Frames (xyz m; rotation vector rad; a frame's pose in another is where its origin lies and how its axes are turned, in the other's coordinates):
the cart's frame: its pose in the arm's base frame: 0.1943 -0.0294 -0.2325 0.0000 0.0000 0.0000
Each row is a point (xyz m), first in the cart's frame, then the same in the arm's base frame.
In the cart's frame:
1: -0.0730 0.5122 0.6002
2: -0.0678 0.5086 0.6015
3: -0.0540 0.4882 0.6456
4: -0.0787 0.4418 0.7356
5: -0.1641 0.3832 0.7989
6: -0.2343 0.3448 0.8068
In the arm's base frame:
1: 0.1213 0.4828 0.3677
2: 0.1265 0.4792 0.3690
3: 0.1403 0.4588 0.4131
4: 0.1156 0.4124 0.5031
5: 0.0302 0.3538 0.5664
6: -0.0400 0.3154 0.5743

